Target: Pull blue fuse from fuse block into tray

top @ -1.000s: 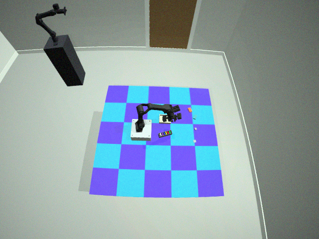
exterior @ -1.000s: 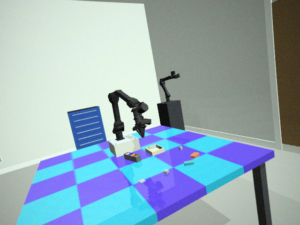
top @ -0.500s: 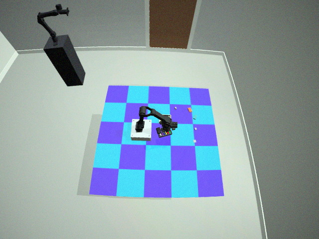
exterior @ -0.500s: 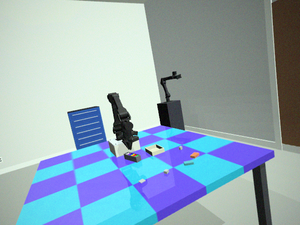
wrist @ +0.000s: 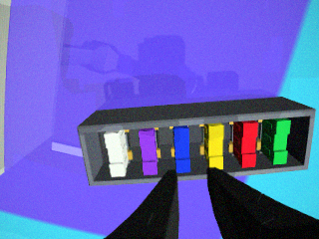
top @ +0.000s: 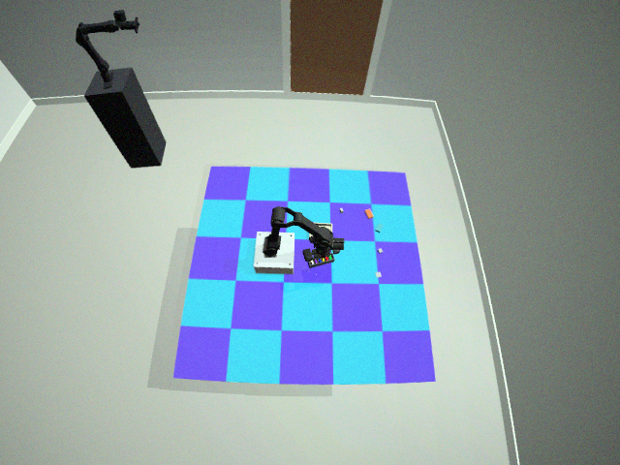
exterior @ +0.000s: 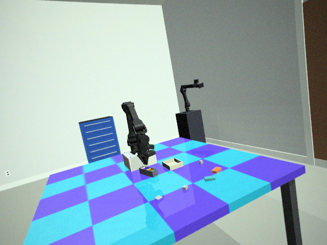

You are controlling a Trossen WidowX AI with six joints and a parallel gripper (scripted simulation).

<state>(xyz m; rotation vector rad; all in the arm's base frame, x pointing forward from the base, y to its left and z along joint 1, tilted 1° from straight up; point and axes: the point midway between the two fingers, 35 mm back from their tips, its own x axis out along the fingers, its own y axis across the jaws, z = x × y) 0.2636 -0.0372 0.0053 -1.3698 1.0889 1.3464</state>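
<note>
Right now my gripper tip is 4 cm above the blue fuse. Also, from my gripper tip: yellow fuse 2 cm ahead, 1 cm to the left, 4 cm below; then beige tray 2 cm ahead, 18 cm to the left, 6 cm below; then teal block 38 cm ahead, 19 cm to the left, 6 cm below.
</note>
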